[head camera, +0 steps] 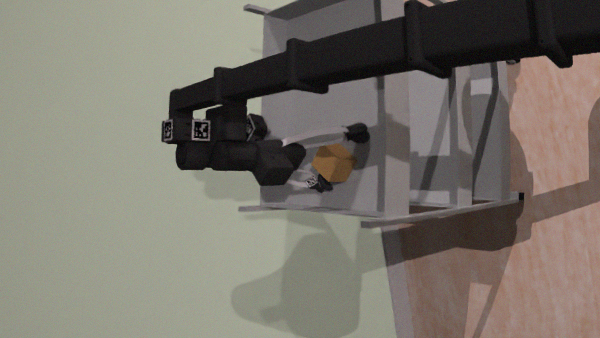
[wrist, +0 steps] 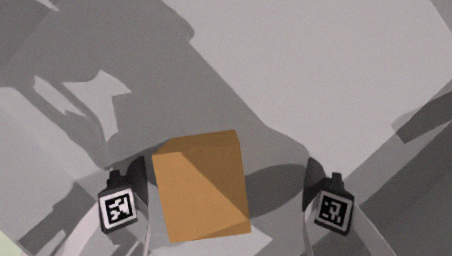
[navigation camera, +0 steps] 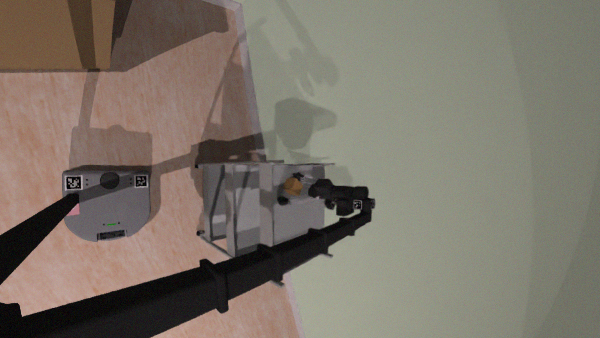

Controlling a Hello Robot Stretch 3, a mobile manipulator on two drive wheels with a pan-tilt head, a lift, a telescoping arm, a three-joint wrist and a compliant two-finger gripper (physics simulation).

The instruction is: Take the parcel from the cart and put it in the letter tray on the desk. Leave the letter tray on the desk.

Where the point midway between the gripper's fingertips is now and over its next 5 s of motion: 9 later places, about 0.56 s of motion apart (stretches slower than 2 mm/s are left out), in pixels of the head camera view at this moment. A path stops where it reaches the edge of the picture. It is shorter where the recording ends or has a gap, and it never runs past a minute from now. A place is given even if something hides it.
My gripper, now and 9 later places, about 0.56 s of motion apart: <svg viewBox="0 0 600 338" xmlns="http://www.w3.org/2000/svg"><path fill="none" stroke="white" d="M348 159L349 158L349 157L338 157L315 156L289 155L260 154L240 153L249 153L298 153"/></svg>
